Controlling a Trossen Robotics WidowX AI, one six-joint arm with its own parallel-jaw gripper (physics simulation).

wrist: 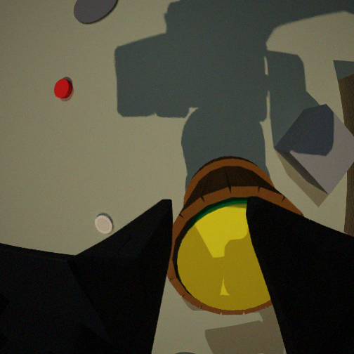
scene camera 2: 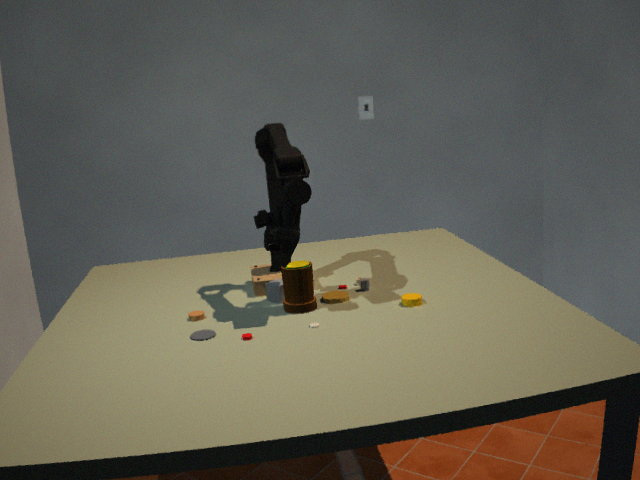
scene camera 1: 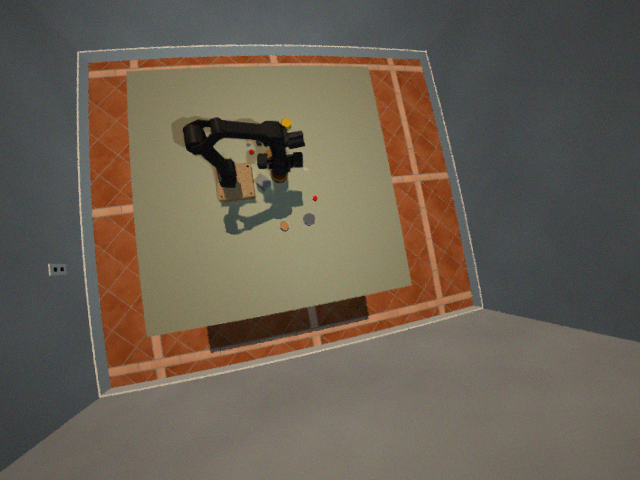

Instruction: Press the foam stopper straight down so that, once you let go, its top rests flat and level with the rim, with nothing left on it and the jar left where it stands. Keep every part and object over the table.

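Note:
The brown jar (scene camera 1: 279, 178) (scene camera 2: 298, 287) (wrist: 212, 183) stands upright on the table. The foam stopper (scene camera 2: 298, 264) (wrist: 215, 280) sits in its mouth, with a yellow top and a thin green side edge. In scene camera 2 the yellow top shows close to rim height; whether it is exactly level is too small to tell. My gripper (wrist: 209, 207) is partly open and empty. Its fingers are low at the jar's mouth, and in the wrist view the right finger covers part of the stopper. Contact between the fingers and the stopper cannot be made out.
A grey block (scene camera 2: 273, 291) (wrist: 330, 145) stands close to the jar, by the wooden base (scene camera 1: 245, 192). A brown disc (scene camera 2: 335, 296), a yellow disc (scene camera 1: 286, 122) (scene camera 2: 411, 299), red discs, a white disc (wrist: 104, 223), an orange disc (scene camera 2: 196, 315) and a dark grey disc (scene camera 1: 309, 219) lie around.

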